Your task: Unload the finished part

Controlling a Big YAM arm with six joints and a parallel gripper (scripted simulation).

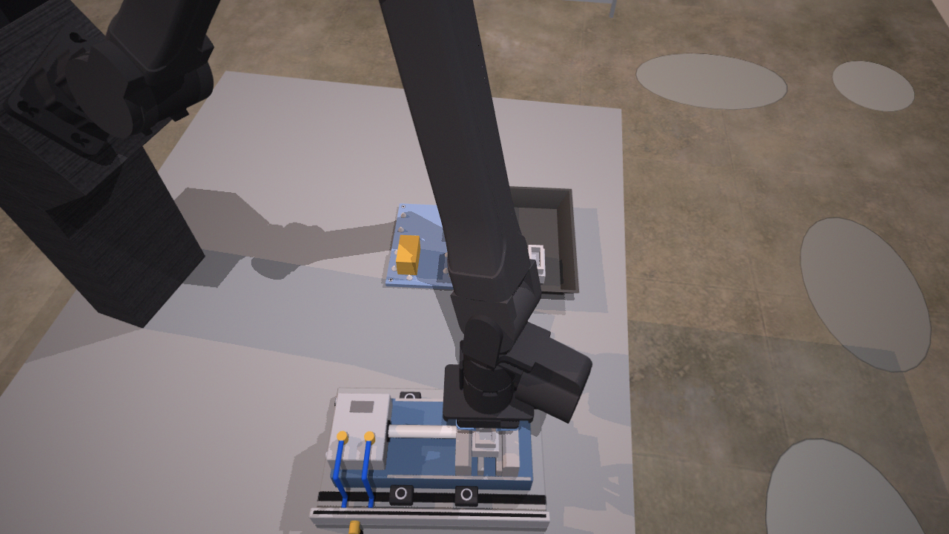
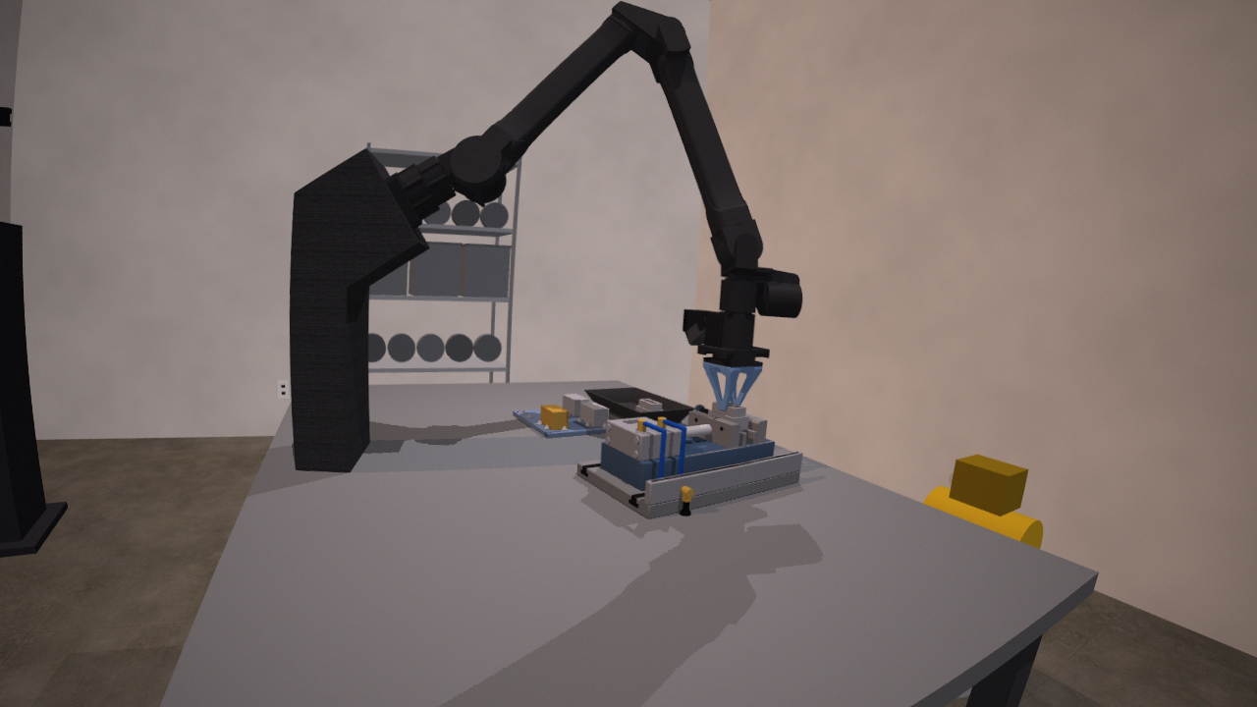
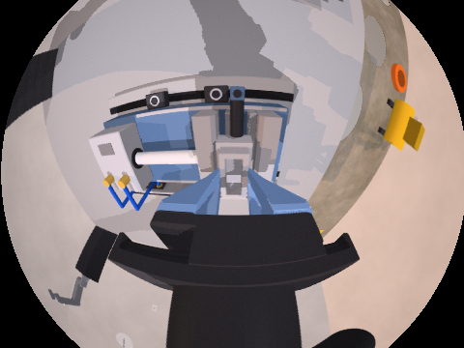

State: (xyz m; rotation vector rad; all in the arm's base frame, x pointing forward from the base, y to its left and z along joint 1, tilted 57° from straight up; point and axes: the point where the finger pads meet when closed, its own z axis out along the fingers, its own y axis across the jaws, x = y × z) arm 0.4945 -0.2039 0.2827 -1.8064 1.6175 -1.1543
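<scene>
My gripper is now 8 cm above the blue vise, 7 cm past it and 1 cm to the right of it. Also, from my hand: rail: 9 cm to the right, 8 cm below, 7 cm behind; orange block: 35 cm to the left, 11 cm behind, 9 cm below; actuator box: 16 cm behind, 4 cm below, 1 cm to the left.
</scene>
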